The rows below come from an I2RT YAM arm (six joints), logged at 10 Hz.
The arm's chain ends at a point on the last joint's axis. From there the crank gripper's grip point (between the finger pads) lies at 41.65 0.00 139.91 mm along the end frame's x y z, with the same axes.
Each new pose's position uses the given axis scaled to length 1; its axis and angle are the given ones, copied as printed.
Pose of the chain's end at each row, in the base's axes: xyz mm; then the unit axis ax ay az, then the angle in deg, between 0 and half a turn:
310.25 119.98 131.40 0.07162 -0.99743 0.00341 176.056
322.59 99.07 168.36 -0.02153 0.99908 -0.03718 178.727
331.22 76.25 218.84 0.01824 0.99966 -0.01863 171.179
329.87 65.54 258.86 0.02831 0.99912 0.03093 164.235
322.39 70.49 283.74 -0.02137 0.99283 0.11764 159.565
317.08 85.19 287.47 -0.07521 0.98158 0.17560 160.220
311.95 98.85 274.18 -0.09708 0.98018 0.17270 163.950
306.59 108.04 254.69 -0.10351 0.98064 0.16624 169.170
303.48 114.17 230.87 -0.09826 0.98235 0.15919 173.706
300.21 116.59 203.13 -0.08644 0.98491 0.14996 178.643
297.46 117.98 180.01 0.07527 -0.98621 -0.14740 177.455
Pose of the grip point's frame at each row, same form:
259.60 112.41 -5.30 0.07162 -0.99743 0.00341 176.056
284.32 86.92 28.01 -0.02153 0.99908 -0.03718 178.727
311.44 72.07 74.27 0.01824 0.99966 -0.01863 171.179
328.07 75.61 113.24 0.02831 0.99912 0.03093 164.235
331.21 103.19 141.74 -0.02137 0.99283 0.11764 159.565
321.23 132.07 149.29 -0.07521 0.98158 0.17560 160.220
306.01 143.27 135.25 -0.09708 0.98018 0.17270 163.950
287.57 148.89 115.84 -0.10351 0.98064 0.16624 169.170
273.59 152.01 93.09 -0.09826 0.98235 0.15919 173.706
258.83 151.26 67.50 -0.08644 0.98491 0.14996 178.643
247.09 151.72 47.21 0.07527 -0.98621 -0.14740 177.455

